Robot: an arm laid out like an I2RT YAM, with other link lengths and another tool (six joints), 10 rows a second.
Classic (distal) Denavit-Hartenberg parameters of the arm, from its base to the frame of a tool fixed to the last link. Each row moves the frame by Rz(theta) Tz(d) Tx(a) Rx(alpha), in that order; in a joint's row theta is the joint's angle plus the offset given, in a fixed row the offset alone. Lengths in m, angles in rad.
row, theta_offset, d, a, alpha
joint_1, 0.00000, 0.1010, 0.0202, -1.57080
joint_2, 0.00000, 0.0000, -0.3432, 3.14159
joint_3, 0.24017, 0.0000, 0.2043, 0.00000
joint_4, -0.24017, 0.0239, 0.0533, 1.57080
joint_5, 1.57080, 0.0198, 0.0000, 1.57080
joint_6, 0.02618, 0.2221, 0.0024, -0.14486
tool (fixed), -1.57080, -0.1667, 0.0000, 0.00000
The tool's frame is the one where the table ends.
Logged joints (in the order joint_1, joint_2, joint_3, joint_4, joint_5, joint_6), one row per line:
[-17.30 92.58 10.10 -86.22 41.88 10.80]
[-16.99 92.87 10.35 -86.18 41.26 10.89]
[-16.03 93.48 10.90 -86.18 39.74 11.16]
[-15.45 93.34 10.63 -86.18 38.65 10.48]
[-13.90 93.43 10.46 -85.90 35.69 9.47]
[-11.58 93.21 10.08 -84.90 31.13 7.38]
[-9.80 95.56 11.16 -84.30 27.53 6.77]
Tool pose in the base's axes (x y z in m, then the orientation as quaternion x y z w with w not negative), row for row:
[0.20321 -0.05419 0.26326 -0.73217 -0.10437 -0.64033 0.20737]
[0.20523 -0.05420 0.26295 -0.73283 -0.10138 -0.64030 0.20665]
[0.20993 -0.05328 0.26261 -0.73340 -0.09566 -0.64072 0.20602]
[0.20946 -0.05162 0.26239 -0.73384 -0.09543 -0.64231 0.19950]
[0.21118 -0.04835 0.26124 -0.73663 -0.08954 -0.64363 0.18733]
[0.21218 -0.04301 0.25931 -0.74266 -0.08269 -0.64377 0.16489]
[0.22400 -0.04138 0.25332 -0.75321 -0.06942 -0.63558 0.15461]
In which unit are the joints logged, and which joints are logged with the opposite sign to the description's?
The joints are logged in degrees. Opposite sign: joint_4, joint_5.
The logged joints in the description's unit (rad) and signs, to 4 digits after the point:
[-0.3019 1.6158 0.1763 1.5048 -0.7309 0.1885]
[-0.2965 1.6209 0.1806 1.5041 -0.7201 0.1901]
[-0.2798 1.6315 0.1902 1.5041 -0.6936 0.1948]
[-0.2697 1.6291 0.1855 1.5041 -0.6746 0.1829]
[-0.2426 1.6307 0.1826 1.4992 -0.6229 0.1653]
[-0.2021 1.6268 0.1759 1.4818 -0.5433 0.1288]
[-0.1710 1.6678 0.1948 1.4713 -0.4805 0.1182]

